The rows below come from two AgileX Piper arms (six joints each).
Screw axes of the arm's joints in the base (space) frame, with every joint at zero. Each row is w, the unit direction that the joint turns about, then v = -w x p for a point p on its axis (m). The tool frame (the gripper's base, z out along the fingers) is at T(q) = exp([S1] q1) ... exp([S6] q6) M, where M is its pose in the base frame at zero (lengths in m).
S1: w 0 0 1 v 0.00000 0.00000 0.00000
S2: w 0 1 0 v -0.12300 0.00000 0.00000
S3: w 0 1 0 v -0.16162 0.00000 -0.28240
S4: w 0.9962 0 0.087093 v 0.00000 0.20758 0.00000
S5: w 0 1 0 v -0.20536 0.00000 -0.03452
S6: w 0.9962 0 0.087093 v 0.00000 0.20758 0.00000
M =
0.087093 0 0.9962 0.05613
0 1 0 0.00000
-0.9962 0 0.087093 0.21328
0 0 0 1
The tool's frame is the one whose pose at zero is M.
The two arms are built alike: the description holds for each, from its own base.
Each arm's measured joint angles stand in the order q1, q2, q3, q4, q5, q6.
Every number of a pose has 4 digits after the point. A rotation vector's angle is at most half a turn.
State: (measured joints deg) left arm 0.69 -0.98 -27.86 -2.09 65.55 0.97; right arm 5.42 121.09 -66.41 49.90 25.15 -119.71
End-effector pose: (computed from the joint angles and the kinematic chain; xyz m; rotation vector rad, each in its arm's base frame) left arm -0.0096 -0.0031 0.2669 0.0088 2.1238 -0.0270; right arm 0.3876 0.0665 0.0890 -1.7209 1.9782 0.0630
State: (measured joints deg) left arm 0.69 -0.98 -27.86 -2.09 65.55 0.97; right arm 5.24 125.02 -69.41 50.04 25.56 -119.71
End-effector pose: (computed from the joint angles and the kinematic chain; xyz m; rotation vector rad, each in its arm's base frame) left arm -0.0096 -0.0031 0.2669 0.0088 2.1238 -0.0270; right arm 0.3980 0.0667 0.0728 -1.7231 1.9934 0.0849
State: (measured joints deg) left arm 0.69 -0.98 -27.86 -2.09 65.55 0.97; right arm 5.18 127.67 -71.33 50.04 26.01 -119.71
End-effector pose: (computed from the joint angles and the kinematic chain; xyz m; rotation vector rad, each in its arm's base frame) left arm -0.0096 -0.0031 0.2669 0.0088 2.1238 -0.0270; right arm 0.4036 0.0673 0.0610 -1.7291 2.0030 0.1048
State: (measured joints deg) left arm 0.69 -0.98 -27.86 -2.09 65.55 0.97; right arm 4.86 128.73 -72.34 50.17 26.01 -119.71
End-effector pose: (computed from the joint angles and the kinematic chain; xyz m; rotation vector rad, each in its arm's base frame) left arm -0.0096 -0.0031 0.2669 0.0088 2.1238 -0.0270; right arm 0.4074 0.0654 0.0571 -1.7210 2.0094 0.1045
